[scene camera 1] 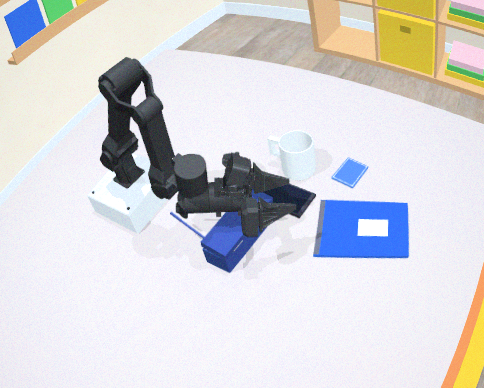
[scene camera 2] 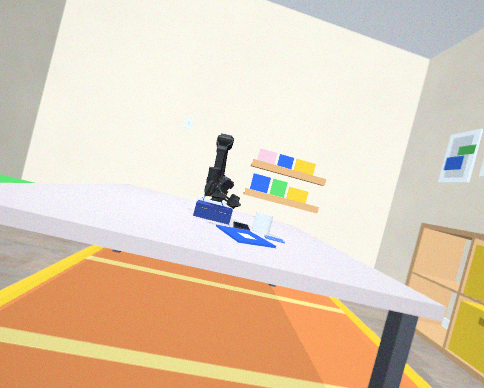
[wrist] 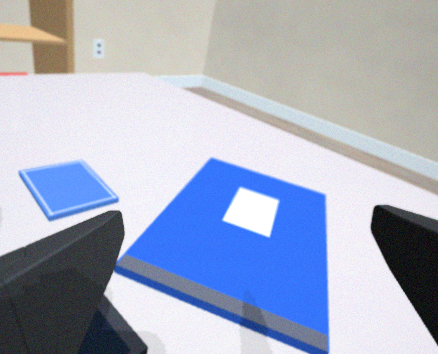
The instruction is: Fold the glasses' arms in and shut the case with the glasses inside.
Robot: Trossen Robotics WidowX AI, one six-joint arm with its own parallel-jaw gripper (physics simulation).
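Where they show: gripper, between the fingertips: (scene camera 1: 292, 193) (scene camera 2: 233, 201) (wrist: 246, 219); arm's base, origin of its link: (scene camera 1: 128, 175) (scene camera 2: 215, 201).
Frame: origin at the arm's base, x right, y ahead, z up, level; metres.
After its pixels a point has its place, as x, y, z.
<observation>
The dark blue case (scene camera 1: 218, 254) @[0.045, 0.327, -0.010] (scene camera 2: 213, 212) @[-0.040, 0.335, -0.029] stands on the table below the gripper, and the arm hides part of it in scene camera 1. I cannot tell how far its lid is open. The glasses are mostly hidden; thin pale lines beside the case in scene camera 1 and above it in scene camera 2 may be their arms. A thin blue rod (scene camera 1: 187, 225) @[0.034, 0.240, 0.009] reaches out from near the case's left corner. My gripper (scene camera 1: 291, 193) @[-0.117, 0.389, 0.044] (wrist: 246, 219) @[-0.117, 0.389, 0.044] is open and empty, above the table at the case's far end. The case does not show in the wrist view.
A black flat object (scene camera 1: 305, 197) @[-0.196, 0.358, -0.057] (scene camera 2: 242, 225) @[-0.181, 0.297, -0.057] lies beyond the fingertips. A white mug (scene camera 1: 298, 157) @[-0.238, 0.317, 0.007] (scene camera 2: 262, 223) @[-0.265, 0.330, -0.021] stands behind it. A small blue square (scene camera 1: 350, 172) @[-0.319, 0.406, -0.060] (wrist: 70, 189) @[-0.312, 0.403, -0.060] and a blue folder (scene camera 1: 340, 230) @[-0.158, 0.475, -0.057] (scene camera 2: 255, 242) @[-0.230, 0.612, -0.057] (wrist: 200, 240) @[-0.194, 0.459, -0.057] lie to the right.
</observation>
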